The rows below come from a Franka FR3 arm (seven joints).
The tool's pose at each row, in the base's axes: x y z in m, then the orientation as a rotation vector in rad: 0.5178, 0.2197, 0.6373, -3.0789, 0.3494, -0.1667; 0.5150, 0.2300, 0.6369, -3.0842, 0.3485, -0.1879; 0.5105, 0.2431, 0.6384, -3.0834, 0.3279, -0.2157; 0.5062, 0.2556, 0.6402, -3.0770, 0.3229, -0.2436; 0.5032, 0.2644, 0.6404, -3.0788, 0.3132, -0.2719; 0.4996, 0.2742, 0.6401, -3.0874, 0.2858, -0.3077; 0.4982, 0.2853, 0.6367, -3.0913, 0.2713, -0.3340; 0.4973, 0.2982, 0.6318, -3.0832, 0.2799, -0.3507; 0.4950, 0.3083, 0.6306, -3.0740, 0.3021, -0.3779; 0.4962, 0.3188, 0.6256, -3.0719, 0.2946, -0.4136; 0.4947, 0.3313, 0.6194, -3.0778, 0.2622, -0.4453; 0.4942, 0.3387, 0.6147, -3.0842, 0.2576, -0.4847; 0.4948, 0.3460, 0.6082, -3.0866, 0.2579, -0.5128; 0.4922, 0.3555, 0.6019, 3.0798, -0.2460, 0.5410; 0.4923, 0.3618, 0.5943, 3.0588, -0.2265, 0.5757
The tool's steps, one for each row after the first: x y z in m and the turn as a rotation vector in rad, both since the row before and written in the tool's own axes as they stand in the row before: -0.0051, -0.0094, 0.0004, -0.0047, 0.0140, -0.0016; -0.0071, -0.0118, -0.0018, 0.0040, 0.0174, -0.0133; -0.0066, -0.0114, -0.0022, 0.0069, 0.0176, -0.0027; -0.0047, -0.0080, -0.0005, -0.0007, 0.0182, -0.0069; -0.0055, -0.0089, -0.0002, -0.0053, 0.0229, -0.0192; -0.0041, -0.0105, 0.0031, -0.0028, 0.0168, -0.0102; -0.0041, -0.0124, 0.0046, 0.0057, 0.0108, 0.0064; -0.0043, -0.0095, 0.0007, 0.0038, 0.0178, 0.0149; -0.0021, -0.0103, 0.0052, 0.0011, 0.0229, -0.0052; -0.0054, -0.0117, 0.0056, -0.0025, 0.0199, -0.0221; -0.0030, -0.0070, 0.0043, -0.0091, 0.0252, -0.0052; -0.0026, -0.0071, 0.0063, -0.0053, 0.0180, -0.0011; -0.0060, -0.0088, 0.0049, -0.0042, 0.0190, -0.0083; -0.0034, -0.0061, 0.0070, -0.0117, 0.0254, -0.0139
